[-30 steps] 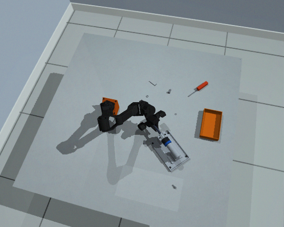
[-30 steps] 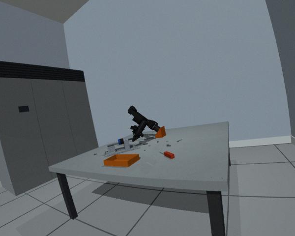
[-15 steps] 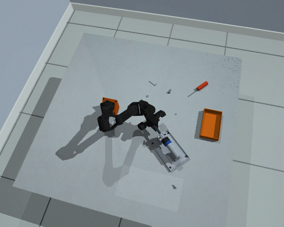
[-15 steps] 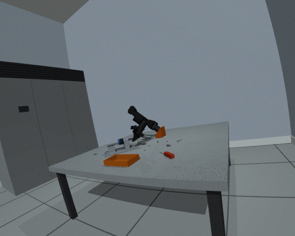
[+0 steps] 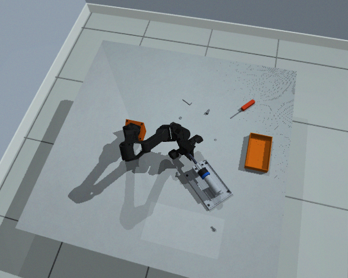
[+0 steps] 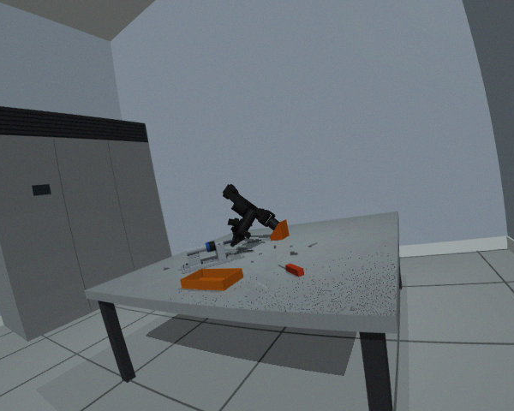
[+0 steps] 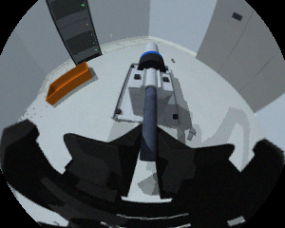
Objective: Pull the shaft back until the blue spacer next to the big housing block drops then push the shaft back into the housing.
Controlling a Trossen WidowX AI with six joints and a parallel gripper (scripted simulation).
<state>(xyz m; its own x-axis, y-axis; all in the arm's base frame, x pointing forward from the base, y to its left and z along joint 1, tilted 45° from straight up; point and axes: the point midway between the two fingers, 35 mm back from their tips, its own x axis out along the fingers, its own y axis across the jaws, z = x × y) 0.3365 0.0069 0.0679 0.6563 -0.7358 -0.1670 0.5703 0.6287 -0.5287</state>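
Right now my gripper tip is 40 mm short of the shaft, 30 mm to the left of it and 20 mm below it. Also, from my gripper tip: l-shaped key (150 mm behind, 360 mm to the left, 50 mm below); then blue spacer (90 mm ahead, 70 mm to the right, 20 mm above); then orange tray (320 mm ahead, 180 mm to the left, 50 mm below).
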